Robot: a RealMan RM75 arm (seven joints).
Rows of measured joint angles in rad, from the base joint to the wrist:
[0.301, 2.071, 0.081, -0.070, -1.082, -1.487, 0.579]
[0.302, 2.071, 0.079, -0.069, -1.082, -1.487, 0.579]
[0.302, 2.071, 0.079, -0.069, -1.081, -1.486, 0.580]
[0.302, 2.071, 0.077, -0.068, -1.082, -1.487, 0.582]
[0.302, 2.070, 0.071, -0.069, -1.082, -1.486, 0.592]
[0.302, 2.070, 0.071, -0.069, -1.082, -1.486, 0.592]
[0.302, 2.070, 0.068, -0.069, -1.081, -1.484, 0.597]
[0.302, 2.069, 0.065, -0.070, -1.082, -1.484, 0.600]
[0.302, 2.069, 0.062, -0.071, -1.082, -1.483, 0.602]
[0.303, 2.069, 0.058, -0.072, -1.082, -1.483, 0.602]
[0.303, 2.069, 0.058, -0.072, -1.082, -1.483, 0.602]
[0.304, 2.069, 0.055, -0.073, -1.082, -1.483, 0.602]
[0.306, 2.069, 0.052, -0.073, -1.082, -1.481, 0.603]
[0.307, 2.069, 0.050, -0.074, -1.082, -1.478, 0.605]
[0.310, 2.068, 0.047, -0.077, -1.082, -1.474, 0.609]
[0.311, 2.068, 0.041, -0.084, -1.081, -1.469, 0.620]
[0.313, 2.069, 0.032, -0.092, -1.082, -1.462, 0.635]
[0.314, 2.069, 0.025, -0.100, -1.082, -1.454, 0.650]
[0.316, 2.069, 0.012, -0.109, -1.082, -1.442, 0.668]
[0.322, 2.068, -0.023, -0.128, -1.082, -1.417, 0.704]
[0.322, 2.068, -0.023, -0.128, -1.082, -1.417, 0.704]
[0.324, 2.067, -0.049, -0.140, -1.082, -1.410, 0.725]
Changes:
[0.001, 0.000, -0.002, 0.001, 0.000, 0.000, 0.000]
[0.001, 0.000, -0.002, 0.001, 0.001, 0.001, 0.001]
[0.001, 0.000, -0.004, 0.002, 0.000, 0.000, 0.003]
[0.001, -0.001, -0.010, 0.001, 0.000, 0.001, 0.013]
[0.001, -0.001, -0.010, 0.001, 0.000, 0.001, 0.013]
[0.001, -0.001, -0.013, 0.001, 0.001, 0.003, 0.018]
[0.001, -0.002, -0.016, 0.000, 0.000, 0.003, 0.021]
[0.001, -0.002, -0.019, -0.001, 0.000, 0.004, 0.023]
[0.002, -0.002, -0.023, -0.002, 0.000, 0.004, 0.023]
[0.002, -0.002, -0.023, -0.002, 0.000, 0.004, 0.023]
[0.003, -0.002, -0.026, -0.003, 0.000, 0.004, 0.023]
[0.005, -0.002, -0.029, -0.003, 0.000, 0.006, 0.024]
[0.006, -0.002, -0.031, -0.004, 0.000, 0.009, 0.026]
[0.009, -0.003, -0.034, -0.007, 0.000, 0.013, 0.030]
[0.010, -0.003, -0.040, -0.014, 0.001, 0.018, 0.041]
[0.012, -0.002, -0.049, -0.022, 0.000, 0.025, 0.056]
[0.013, -0.002, -0.056, -0.030, 0.000, 0.033, 0.071]
[0.015, -0.002, -0.069, -0.039, 0.000, 0.045, 0.089]
[0.021, -0.003, -0.104, -0.058, 0.000, 0.070, 0.125]
[0.021, -0.003, -0.104, -0.058, 0.000, 0.070, 0.125]
[0.023, -0.004, -0.130, -0.070, 0.000, 0.077, 0.146]

